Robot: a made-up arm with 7 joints.
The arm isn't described. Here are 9 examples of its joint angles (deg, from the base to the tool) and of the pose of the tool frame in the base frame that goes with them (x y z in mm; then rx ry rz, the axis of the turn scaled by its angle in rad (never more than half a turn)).
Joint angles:
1: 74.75 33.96 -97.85 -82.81 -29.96 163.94 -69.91
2: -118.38 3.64 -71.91 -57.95 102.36 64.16 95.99
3: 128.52 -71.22 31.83 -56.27 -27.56 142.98 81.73
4: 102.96 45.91 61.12 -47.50 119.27 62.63 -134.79
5: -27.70 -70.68 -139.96 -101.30 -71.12 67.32 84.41
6: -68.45 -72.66 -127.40 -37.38 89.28 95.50 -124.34
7: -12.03 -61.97 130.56 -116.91 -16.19 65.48 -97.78
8: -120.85 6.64 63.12 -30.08 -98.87 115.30 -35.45
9: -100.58 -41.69 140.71 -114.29 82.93 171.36 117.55
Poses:
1: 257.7 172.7 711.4 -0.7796 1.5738 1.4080
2: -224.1 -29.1 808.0 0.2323 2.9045 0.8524
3: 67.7 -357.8 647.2 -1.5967 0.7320 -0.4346
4: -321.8 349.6 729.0 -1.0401 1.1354 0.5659
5: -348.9 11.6 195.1 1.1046 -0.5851 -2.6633
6: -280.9 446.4 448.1 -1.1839 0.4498 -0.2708
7: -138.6 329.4 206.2 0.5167 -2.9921 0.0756
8: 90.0 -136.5 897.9 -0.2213 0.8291 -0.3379
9: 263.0 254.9 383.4 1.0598 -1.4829 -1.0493
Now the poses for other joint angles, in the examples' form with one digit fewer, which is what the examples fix.
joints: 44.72 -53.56 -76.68 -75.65 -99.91 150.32 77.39
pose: -34 -276 659 -0.375 -1.359 0.436
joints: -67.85 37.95 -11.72 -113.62 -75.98 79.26 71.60
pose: 81 -334 349 0.301 0.773 -1.011
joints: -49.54 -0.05 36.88 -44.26 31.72 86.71 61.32
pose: 197 13 840 1.438 -1.224 0.603
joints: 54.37 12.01 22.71 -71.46 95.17 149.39 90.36
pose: 48 327 696 2.515 0.036 -0.925
